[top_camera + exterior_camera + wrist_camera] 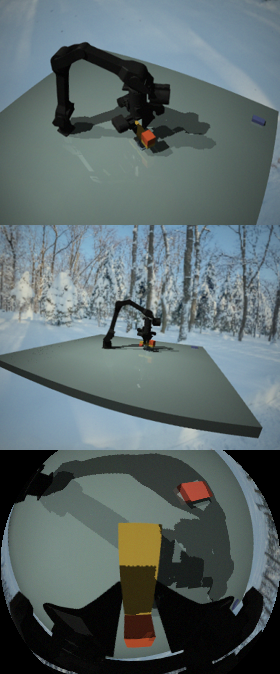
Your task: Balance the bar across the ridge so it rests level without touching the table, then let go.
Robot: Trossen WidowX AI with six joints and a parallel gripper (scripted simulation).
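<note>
Now: gripper tip 30 mm short of the bar, 20 mm to the left of it and 10 mm below it. The rest, counted from my gripper tip: flat red block: 150 mm to the left, 80 mm behind, 40 mm below; then blue block: 440 mm ahead, 370 mm to the left, 40 mm below.
</note>
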